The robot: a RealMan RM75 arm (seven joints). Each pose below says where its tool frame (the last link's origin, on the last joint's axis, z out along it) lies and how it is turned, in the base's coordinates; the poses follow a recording.
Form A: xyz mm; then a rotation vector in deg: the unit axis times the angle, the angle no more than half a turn.
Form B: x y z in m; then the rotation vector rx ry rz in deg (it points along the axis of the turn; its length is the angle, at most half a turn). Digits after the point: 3 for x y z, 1 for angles.
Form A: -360 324 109 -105.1 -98.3 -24.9
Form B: -0.360 0.324 0.109 -105.1 -98.3 -24.9
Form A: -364 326 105 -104.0 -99.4 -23.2
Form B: -0.364 0.326 0.105 -104.0 -99.4 -23.2
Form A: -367 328 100 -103.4 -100.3 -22.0
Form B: -0.367 0.328 0.100 -103.4 -100.3 -22.0
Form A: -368 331 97 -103.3 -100.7 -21.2
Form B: -0.368 0.331 0.097 -103.3 -100.7 -21.2
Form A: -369 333 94 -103.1 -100.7 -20.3
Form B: -0.369 0.333 0.094 -103.1 -100.7 -20.3
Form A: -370 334 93 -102.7 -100.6 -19.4
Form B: -0.370 0.334 0.093 -102.7 -100.6 -19.4
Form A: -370 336 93 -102.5 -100.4 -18.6
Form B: -0.370 0.336 0.093 -102.5 -100.4 -18.6
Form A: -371 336 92 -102.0 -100.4 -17.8
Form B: -0.371 0.336 0.092 -102.0 -100.4 -17.8
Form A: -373 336 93 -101.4 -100.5 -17.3
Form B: -0.373 0.336 0.093 -101.4 -100.5 -17.3
